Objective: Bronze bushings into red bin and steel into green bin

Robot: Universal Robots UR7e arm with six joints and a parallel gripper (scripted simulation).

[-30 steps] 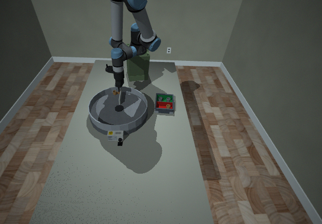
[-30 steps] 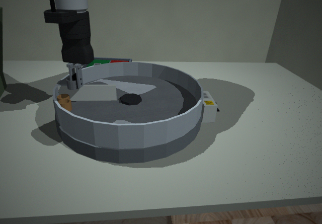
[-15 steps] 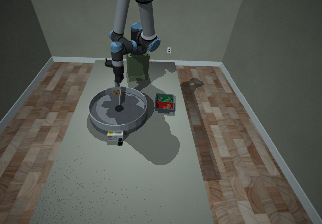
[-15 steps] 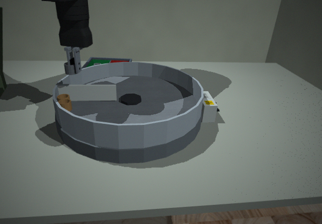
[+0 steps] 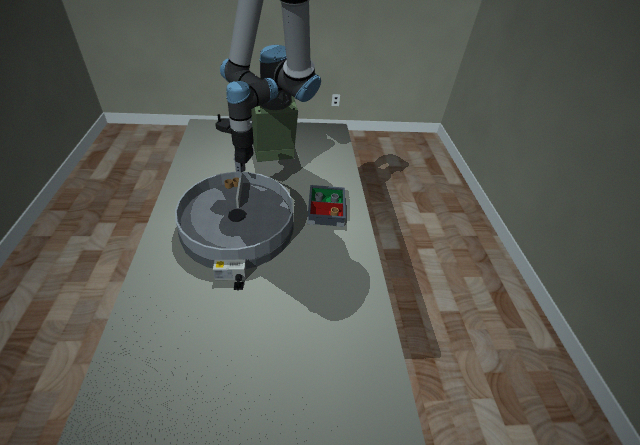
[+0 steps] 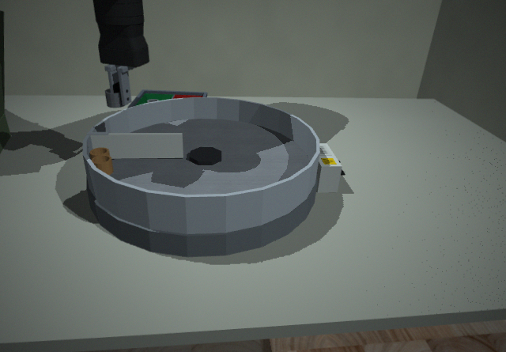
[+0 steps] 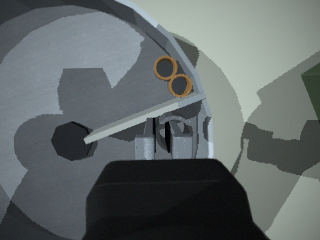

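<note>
Right now my hand is 350 mm to the right of the bin, 150 mm above it and 50 mm short of it. The rest, counted from my hand: turntable 140 mm ahead, 120 mm below, 10 mm to the right.
</note>
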